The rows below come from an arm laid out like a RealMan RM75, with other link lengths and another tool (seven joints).
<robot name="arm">
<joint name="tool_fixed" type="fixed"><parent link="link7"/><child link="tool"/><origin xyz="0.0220 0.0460 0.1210" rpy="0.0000 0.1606 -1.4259"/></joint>
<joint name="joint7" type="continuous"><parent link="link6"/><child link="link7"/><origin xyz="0.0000 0.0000 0.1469" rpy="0.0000 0.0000 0.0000"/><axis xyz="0 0 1"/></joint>
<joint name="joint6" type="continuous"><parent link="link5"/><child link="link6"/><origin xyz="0.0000 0.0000 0.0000" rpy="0.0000 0.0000 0.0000"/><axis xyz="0 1 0"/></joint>
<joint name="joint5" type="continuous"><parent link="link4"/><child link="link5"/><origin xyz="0.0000 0.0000 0.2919" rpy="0.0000 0.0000 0.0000"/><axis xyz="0 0 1"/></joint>
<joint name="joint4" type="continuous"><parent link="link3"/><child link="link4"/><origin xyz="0.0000 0.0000 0.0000" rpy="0.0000 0.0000 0.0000"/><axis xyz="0 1 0"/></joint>
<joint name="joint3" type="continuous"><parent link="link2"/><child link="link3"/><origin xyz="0.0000 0.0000 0.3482" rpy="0.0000 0.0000 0.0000"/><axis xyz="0 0 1"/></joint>
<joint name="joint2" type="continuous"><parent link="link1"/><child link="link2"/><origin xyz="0.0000 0.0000 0.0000" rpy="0.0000 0.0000 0.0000"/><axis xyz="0 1 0"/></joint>
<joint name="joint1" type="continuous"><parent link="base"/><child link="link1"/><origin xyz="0.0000 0.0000 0.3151" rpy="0.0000 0.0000 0.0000"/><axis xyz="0 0 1"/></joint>
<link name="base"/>
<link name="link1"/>
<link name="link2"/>
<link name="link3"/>
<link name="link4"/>
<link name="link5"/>
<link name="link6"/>
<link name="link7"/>
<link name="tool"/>
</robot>
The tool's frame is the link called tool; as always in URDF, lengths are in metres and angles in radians. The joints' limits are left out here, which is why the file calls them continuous.
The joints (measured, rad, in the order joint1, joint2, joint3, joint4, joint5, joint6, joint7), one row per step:
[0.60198, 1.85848, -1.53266, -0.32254, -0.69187, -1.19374, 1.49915]
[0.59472, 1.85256, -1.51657, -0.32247, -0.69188, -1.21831, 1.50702]
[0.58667, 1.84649, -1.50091, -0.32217, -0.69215, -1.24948, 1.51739]
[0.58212, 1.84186, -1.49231, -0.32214, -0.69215, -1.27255, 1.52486]
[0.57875, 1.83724, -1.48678, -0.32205, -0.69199, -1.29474, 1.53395]
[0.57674, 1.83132, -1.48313, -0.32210, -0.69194, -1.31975, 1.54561]
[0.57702, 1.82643, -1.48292, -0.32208, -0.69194, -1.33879, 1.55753]
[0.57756, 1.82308, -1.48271, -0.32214, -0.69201, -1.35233, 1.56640]
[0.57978, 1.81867, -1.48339, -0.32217, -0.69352, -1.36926, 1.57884]
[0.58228, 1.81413, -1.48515, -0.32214, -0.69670, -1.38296, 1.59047]
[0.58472, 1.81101, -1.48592, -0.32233, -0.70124, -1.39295, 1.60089]
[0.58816, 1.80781, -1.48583, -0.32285, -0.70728, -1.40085, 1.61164]
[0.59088, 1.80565, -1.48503, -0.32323, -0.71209, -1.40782, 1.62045]
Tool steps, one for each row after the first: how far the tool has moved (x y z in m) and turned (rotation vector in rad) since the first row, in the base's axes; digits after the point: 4 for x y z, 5 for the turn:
[0.0002, -0.0023, 0.0091, 0.00483, 0.02087, 0.00389]
[-0.0004, -0.0063, 0.0184, 0.00608, 0.04560, 0.01141]
[-0.0014, -0.0095, 0.0247, 0.00494, 0.06199, 0.01969]
[-0.0029, -0.0129, 0.0301, 0.00069, 0.07734, 0.02835]
[-0.0053, -0.0166, 0.0359, -0.00688, 0.09331, 0.04004]
[-0.0079, -0.0193, 0.0400, -0.01653, 0.10555, 0.04964]
[-0.0100, -0.0213, 0.0428, -0.02381, 0.11448, 0.05666]
[-0.0132, -0.0237, 0.0459, -0.03552, 0.12459, 0.06659]
[-0.0157, -0.0258, 0.0482, -0.04787, 0.13067, 0.07488]
[-0.0177, -0.0273, 0.0496, -0.05918, 0.13493, 0.08081]
[-0.0199, -0.0283, 0.0508, -0.07027, 0.13759, 0.08610]
[-0.0219, -0.0291, 0.0519, -0.07914, 0.14078, 0.09050]

